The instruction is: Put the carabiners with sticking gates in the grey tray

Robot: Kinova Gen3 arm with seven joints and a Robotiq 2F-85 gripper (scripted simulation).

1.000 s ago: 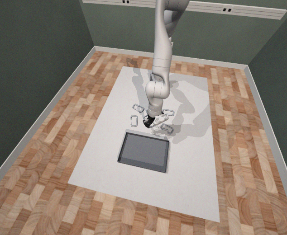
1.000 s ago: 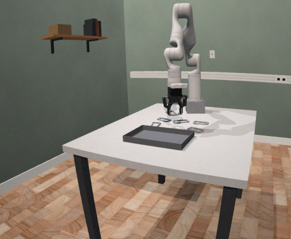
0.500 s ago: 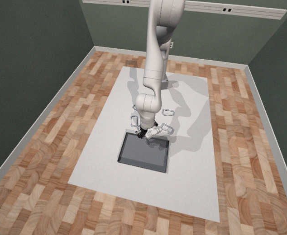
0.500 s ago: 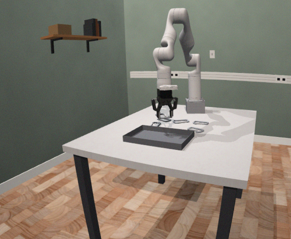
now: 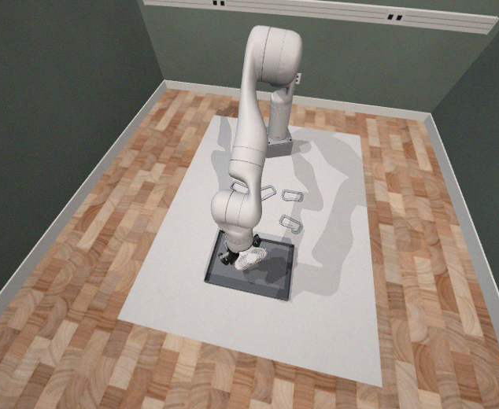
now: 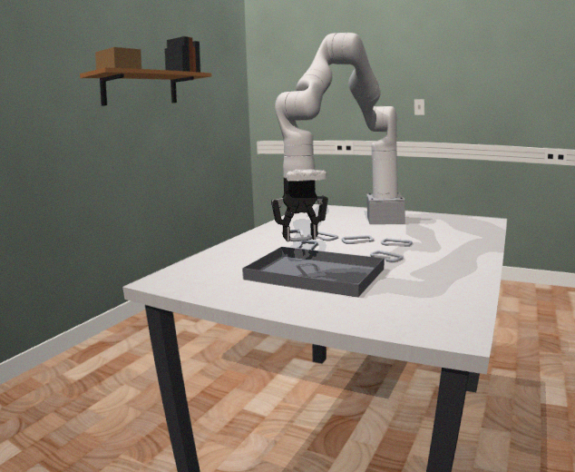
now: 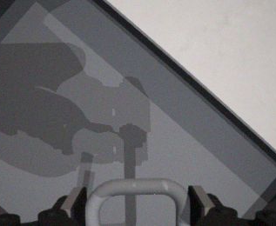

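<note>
Right now my hand is 100 mm above the grey tray and 30 mm to the right of it.
</note>
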